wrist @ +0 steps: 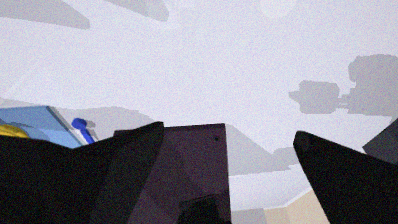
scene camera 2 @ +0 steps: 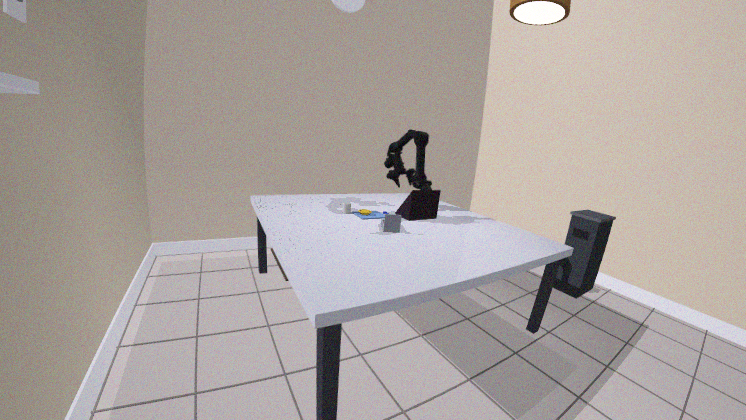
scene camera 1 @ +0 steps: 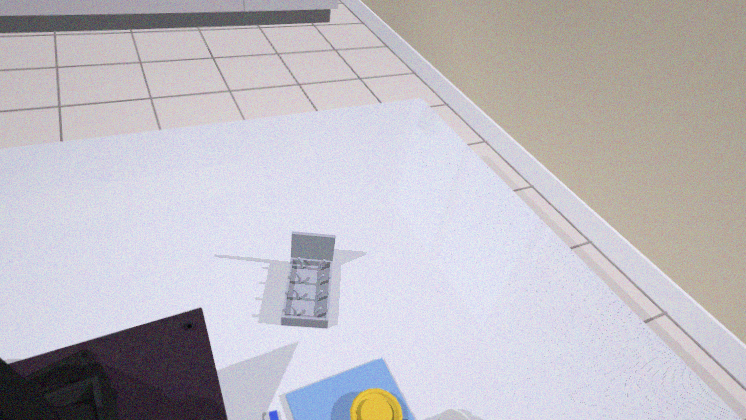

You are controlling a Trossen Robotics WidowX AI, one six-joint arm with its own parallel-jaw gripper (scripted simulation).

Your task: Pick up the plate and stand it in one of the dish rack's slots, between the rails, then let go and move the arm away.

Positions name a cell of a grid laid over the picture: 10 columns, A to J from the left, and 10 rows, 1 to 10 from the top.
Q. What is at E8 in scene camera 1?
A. A grey dish rack.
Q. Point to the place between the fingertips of my gripper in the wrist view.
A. At F6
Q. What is my gripper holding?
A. Nothing.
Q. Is my gripper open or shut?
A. Open.
